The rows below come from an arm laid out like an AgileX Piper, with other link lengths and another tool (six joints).
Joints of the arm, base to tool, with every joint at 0 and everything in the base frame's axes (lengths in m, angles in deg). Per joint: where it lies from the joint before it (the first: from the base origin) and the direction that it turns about. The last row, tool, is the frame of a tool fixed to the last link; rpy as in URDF.
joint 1: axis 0 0 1 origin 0 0 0.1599
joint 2: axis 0 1 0 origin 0 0 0
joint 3: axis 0 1 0 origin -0.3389 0 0.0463
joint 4: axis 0.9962 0 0.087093 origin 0.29 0 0.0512
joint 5: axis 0 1 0 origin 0 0 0
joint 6: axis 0.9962 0 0.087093 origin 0.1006 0 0.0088
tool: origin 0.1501 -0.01 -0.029 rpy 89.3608 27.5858 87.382
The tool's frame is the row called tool.
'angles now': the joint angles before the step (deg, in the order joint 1, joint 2, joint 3, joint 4, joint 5, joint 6). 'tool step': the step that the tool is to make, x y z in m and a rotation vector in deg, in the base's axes. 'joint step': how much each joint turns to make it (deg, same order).
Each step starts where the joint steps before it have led.
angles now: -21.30, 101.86, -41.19, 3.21, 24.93, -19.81
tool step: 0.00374, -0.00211, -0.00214, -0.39, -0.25, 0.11
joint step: 0.11, 0.66, -0.38, -0.57, -0.66, 0.46
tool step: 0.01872, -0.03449, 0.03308, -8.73, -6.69, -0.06
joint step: -0.11, -5.17, 0.33, -15.61, -4.16, 13.13
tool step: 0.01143, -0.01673, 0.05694, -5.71, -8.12, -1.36
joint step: -0.01, -8.95, 0.08, -8.18, 0.04, 8.03
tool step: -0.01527, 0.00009, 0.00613, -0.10, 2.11, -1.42
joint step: 0.00, -1.73, 0.02, -0.21, 3.98, 0.55
